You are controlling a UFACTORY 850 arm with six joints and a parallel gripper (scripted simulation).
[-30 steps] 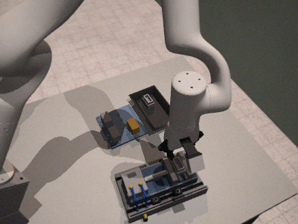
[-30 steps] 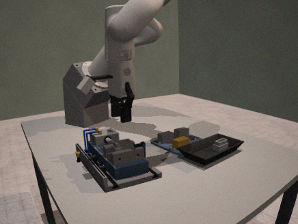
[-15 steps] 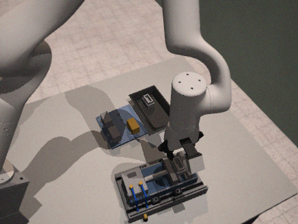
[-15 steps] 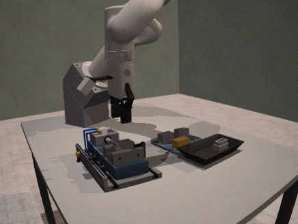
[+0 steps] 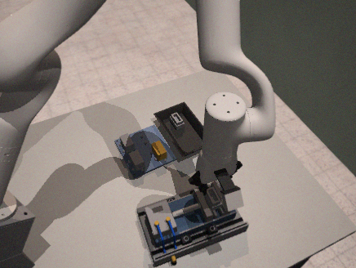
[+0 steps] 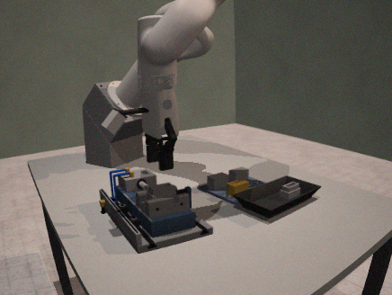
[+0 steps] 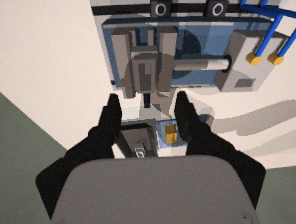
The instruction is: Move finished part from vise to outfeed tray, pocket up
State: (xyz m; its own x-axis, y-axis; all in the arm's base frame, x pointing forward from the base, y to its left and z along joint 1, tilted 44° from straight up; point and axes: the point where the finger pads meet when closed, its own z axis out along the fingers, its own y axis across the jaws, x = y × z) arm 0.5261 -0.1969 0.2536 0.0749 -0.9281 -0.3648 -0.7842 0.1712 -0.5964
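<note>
Right now the blue vise is 70 mm behind my hand, 10 mm to the right of it and 140 mm below it. Round my hand: blue plate 150 mm behind, 310 mm to the left, 180 mm below; then orange block 100 mm behind, 270 mm to the left, 150 mm below.
</note>
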